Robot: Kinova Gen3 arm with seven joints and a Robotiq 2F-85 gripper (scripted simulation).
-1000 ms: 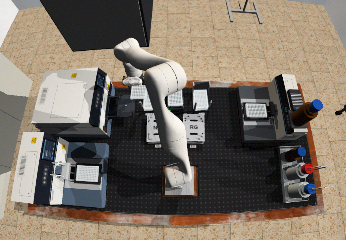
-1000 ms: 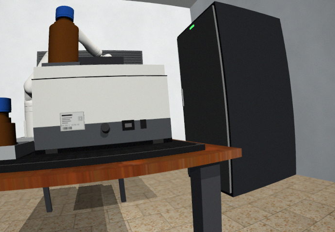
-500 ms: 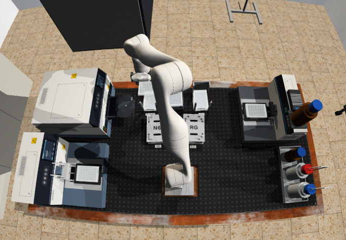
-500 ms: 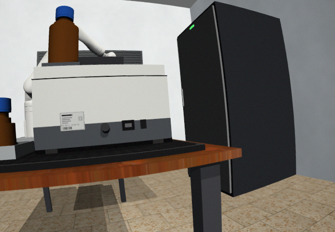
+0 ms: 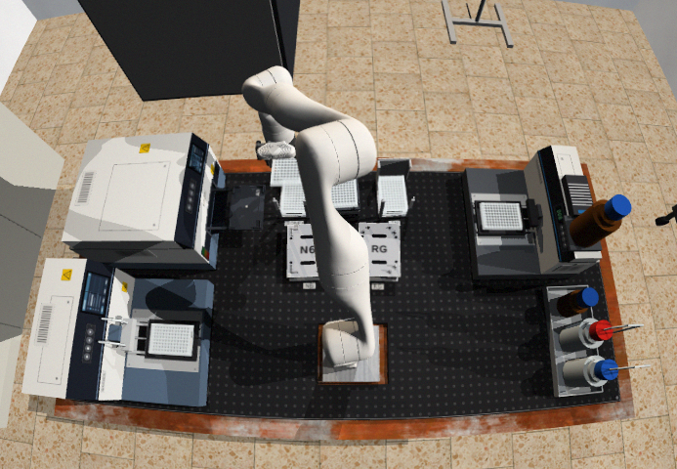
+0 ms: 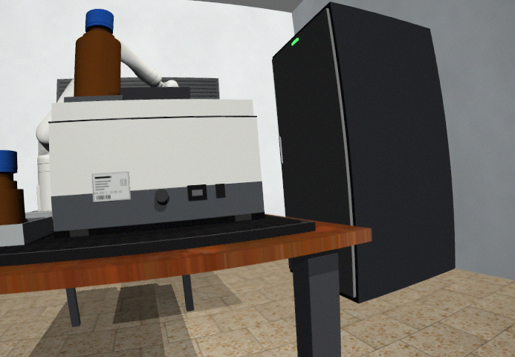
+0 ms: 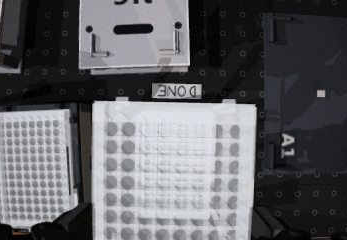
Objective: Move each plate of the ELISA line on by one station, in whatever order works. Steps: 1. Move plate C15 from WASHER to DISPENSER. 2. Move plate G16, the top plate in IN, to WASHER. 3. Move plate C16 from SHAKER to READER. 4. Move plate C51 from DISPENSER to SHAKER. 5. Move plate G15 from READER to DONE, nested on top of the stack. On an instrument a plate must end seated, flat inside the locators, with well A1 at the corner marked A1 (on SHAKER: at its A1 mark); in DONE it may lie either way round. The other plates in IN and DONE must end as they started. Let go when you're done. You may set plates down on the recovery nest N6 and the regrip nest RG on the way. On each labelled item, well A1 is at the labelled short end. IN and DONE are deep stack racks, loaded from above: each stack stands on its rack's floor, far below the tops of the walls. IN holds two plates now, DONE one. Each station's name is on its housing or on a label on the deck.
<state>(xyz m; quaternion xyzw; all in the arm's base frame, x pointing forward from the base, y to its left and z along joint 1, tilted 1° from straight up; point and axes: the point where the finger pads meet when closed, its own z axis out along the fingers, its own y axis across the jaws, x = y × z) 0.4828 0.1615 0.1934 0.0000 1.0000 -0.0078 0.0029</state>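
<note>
Right now the DONE label is 22 cm below my hand and 9 cm behind it. Round my hand: N6 nest label (29 cm behind, 22 cm below, 5 cm to the right).
</note>
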